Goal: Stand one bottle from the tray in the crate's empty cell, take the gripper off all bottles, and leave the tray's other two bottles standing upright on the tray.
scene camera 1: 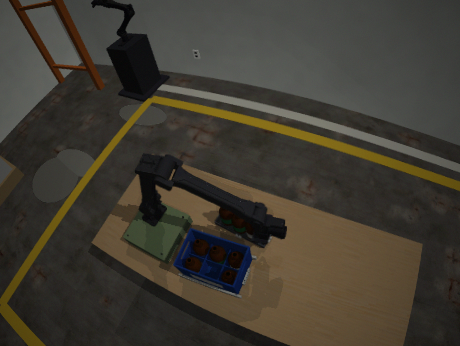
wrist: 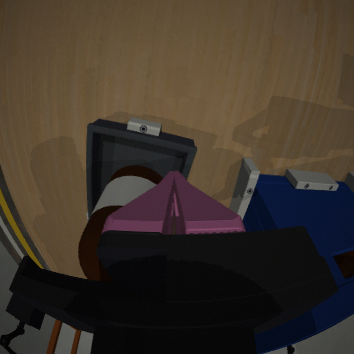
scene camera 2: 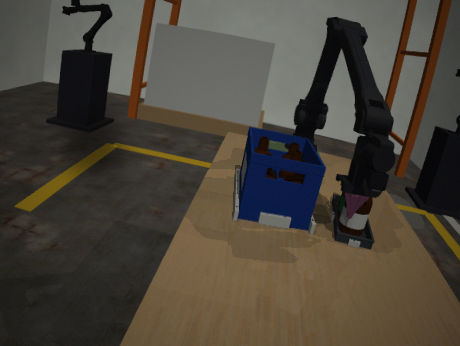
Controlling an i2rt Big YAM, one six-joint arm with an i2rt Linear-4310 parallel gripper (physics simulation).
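Pixels of known places: gripper, fingertip midpoint: [scene camera 1: 263, 239] [wrist: 173, 178] [scene camera 2: 348, 218]; arm's base, origin of the base link: [scene camera 1: 154, 213].
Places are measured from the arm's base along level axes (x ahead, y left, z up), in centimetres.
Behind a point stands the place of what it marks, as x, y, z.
Note:
The blue crate [scene camera 1: 245, 268] @[53.8, -3.6, 0.4] [scene camera 2: 280, 197] @[54.1, -5.6, 0.2] [wrist: 295, 210] @[53.2, 0.3, -1.0] holds several brown bottles; its empty cell [scene camera 1: 213, 270] @[39.6, -9.7, -6.7] is the middle one of the near row in scene camera 1. The dark tray [scene camera 2: 369, 242] @[55.6, 19.7, -5.7] [wrist: 91, 167] @[51.2, 20.5, -5.2] stands beside it. Its end bottle with a white label [scene camera 2: 354, 222] @[51.4, 15.2, -2.9] [wrist: 125, 191] @[51.4, 16.1, -2.1] seems to lean slightly away from the fingers. Two more tray bottles [scene camera 1: 226, 214] @[34.4, 14.7, 4.0] [scene camera 1: 238, 223] @[41.6, 13.2, 3.8] are partly hidden by the arm. My gripper [scene camera 2: 351, 216] @[54.4, 12.5, -0.9] [wrist: 173, 178] @[54.4, 12.5, -0.9] is shut and empty, pointing down beside the end bottle on the crate side, its pink fingertips together. Whether they touch the bottle is unclear.
White brackets [scene camera 2: 275, 220] @[55.2, -5.4, -5.7] [wrist: 245, 187] @[52.5, 4.6, -4.6] stand around the crate's foot on the wooden table [scene camera 1: 340, 280] @[95.2, 10.6, -7.5]. The green base plate [scene camera 1: 157, 235] @[8.1, -9.0, -0.5] lies under the arm's base. The crate's walls rise close beside the tray. Another arm on a dark pedestal [scene camera 1: 135, 65] stands on the floor.

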